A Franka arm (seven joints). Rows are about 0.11 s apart.
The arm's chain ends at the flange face. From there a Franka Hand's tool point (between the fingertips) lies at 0.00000 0.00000 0.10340 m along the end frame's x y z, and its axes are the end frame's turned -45 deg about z.
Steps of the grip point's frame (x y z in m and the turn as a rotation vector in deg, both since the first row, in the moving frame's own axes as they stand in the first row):
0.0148 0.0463 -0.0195 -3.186 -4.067 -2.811
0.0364 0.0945 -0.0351 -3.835 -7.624 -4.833
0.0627 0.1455 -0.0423 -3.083 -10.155 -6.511
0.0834 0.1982 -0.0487 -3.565 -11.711 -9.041
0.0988 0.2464 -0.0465 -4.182 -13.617 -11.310
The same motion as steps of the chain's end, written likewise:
0.0441 0.0130 -0.0191 -5.129 -0.623 -2.811
0.0968 0.0263 -0.0340 -8.103 -2.679 -4.833
0.1552 0.0413 -0.0405 -9.361 -5.001 -6.511
0.2079 0.0611 -0.0464 -10.802 -5.760 -9.041
0.2537 0.0809 -0.0433 -12.586 -6.672 -11.310

